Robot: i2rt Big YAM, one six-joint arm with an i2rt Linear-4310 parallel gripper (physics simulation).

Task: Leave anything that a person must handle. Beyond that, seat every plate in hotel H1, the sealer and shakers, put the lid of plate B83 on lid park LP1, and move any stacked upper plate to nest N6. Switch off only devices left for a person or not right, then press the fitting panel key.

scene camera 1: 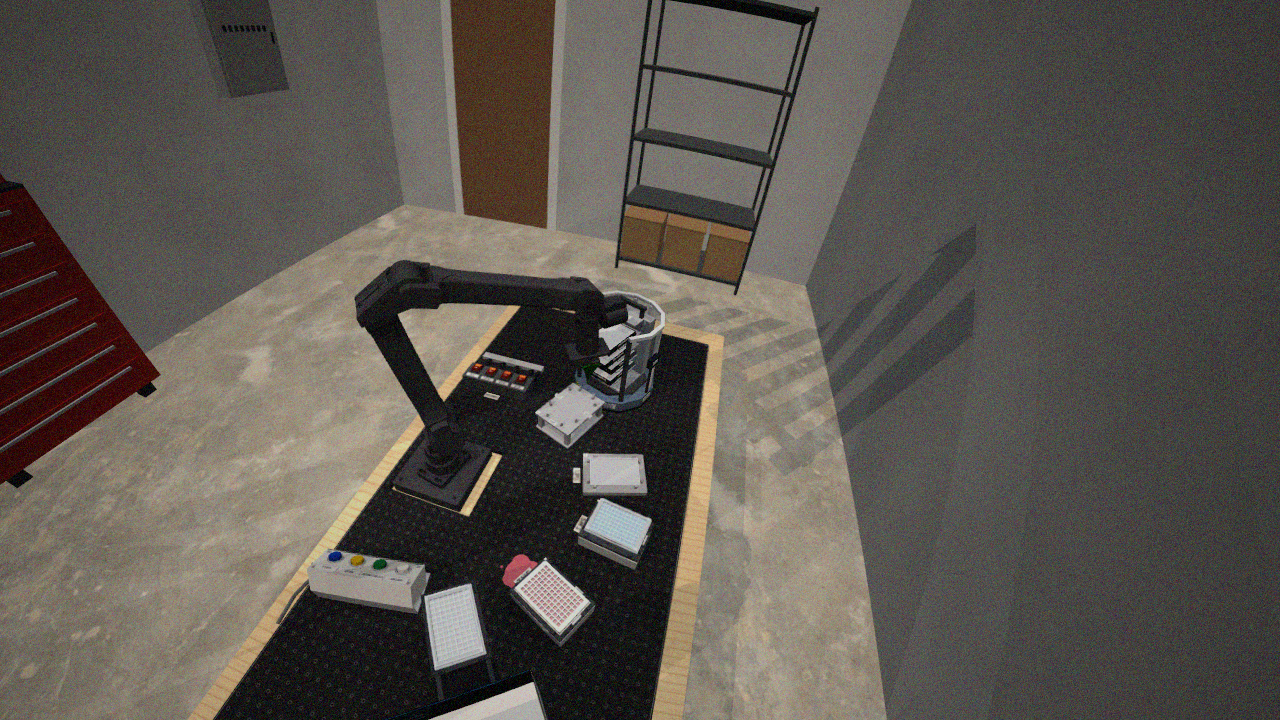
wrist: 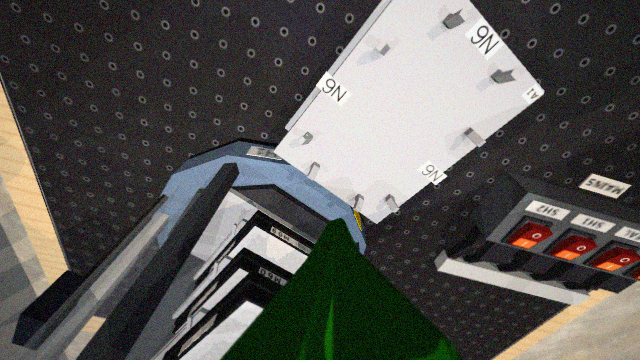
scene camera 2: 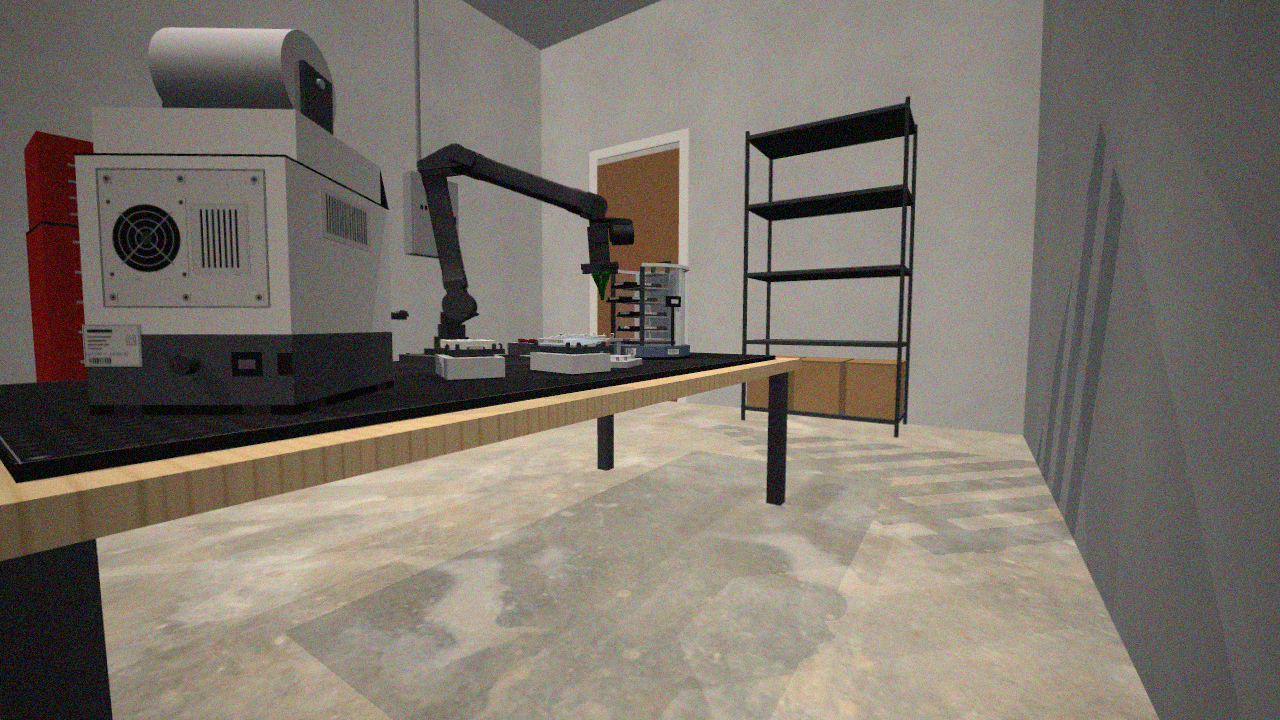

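Note:
My gripper has green fingers and is shut on nothing. It hangs beside the upper shelves of plate hotel H1, a round tower on a blue base with several plates in its slots. Nest N6, a white pegged block, stands bare right in front of the hotel. A white plate, a pale blue plate stacked on another, a pink plate beside a red object, and a white plate lie farther along the table.
A bank of red rocker switches sits left of the nest. A grey panel with coloured keys stands near the table's front left. A large grey machine fills the near end. A black shelf unit stands by the back wall.

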